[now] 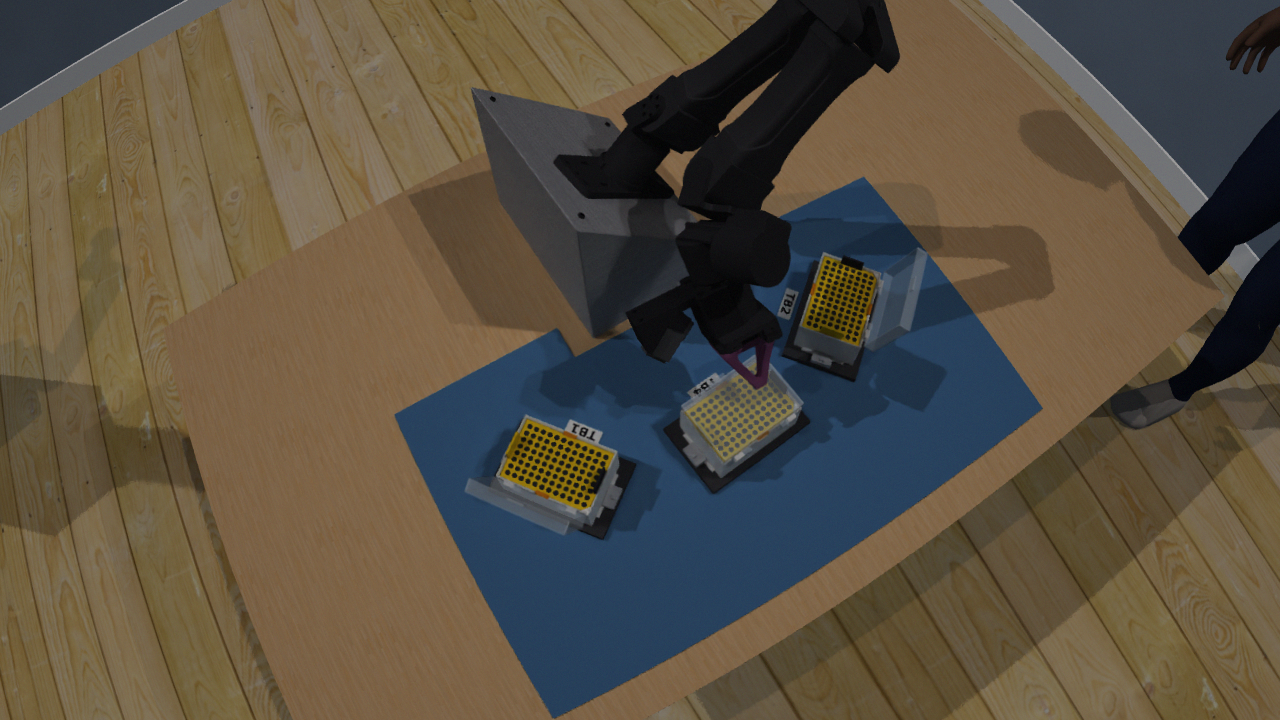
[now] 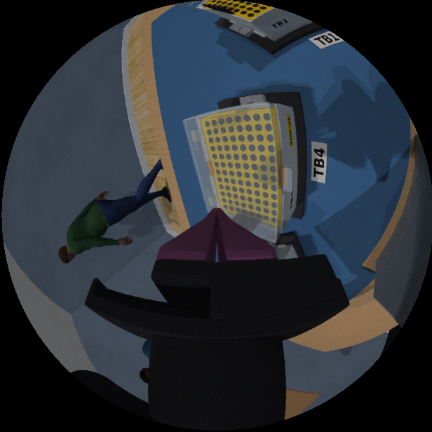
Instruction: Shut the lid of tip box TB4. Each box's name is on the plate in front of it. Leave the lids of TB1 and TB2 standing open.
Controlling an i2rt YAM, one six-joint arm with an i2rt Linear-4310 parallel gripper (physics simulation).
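Places are measured from the arm's base along level axes (x back, y right, z up), in metres.
Where they show: gripper, fingertip midpoint: (image 1: 760, 386); arm's base at its link origin: (image 1: 615, 180).
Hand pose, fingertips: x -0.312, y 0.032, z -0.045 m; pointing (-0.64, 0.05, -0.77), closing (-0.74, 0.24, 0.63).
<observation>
Things, the pixels of their centre, and the offset from my fingertips. Level surfaces: height alone.
- Tip box TB4 at the middle of its body: (image 1: 734, 408) dx +0.014, dy +0.022, dz -0.062 m
- TB1 at the middle of its body: (image 1: 555, 463) dx +0.086, dy +0.235, dz -0.037 m
- TB2 at the middle of its body: (image 1: 842, 297) dx +0.033, dy -0.182, dz -0.037 m
- blue mat at its surface level: dz -0.101 m
- wooden table at its surface level: dz -0.104 m
Tip box TB4 (image 1: 729, 429) (image 2: 243, 165) stands mid-mat behind its name plate (image 1: 704, 385) (image 2: 319, 162). Its clear lid (image 1: 780, 404) (image 2: 196, 150) lies over the yellow tip rack; whether it is fully seated I cannot tell. My gripper (image 1: 759, 385) (image 2: 216, 214) is shut, with nothing between its purple fingers. The fingertips are at or just above the lid's end nearest TB2; contact is unclear. TB1 (image 1: 556, 463) (image 2: 280, 25) has its clear lid (image 1: 519, 507) standing open. TB2 (image 1: 839, 304) has its lid (image 1: 897, 302) standing open.
The boxes stand on a blue mat (image 1: 716, 582) (image 2: 185, 65) on the wooden table (image 1: 295, 429). The grey arm base block (image 1: 546, 223) is at the mat's rear edge. A person (image 2: 90, 225) stands beyond the table. TB2 is close beside the gripper.
</observation>
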